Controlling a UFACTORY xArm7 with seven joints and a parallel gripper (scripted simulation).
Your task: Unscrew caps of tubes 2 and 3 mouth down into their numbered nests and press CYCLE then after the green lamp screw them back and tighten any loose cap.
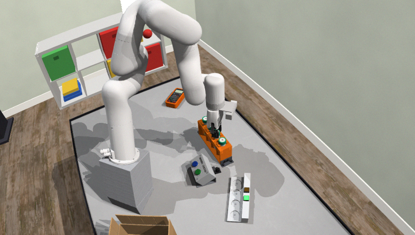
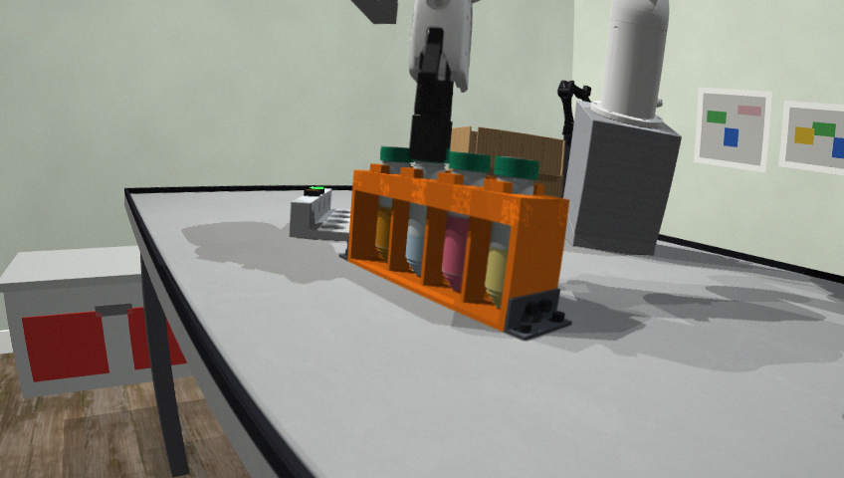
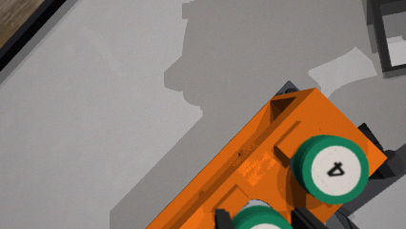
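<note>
Right now my hand is 20 mm above the tube 3 threaded neck. From my hand the other things lie so: cap 4: 50 mm to the right, 20 mm below; cap 2: 50 mm to the left, 20 mm below; cap 3: 10 mm below.
</note>
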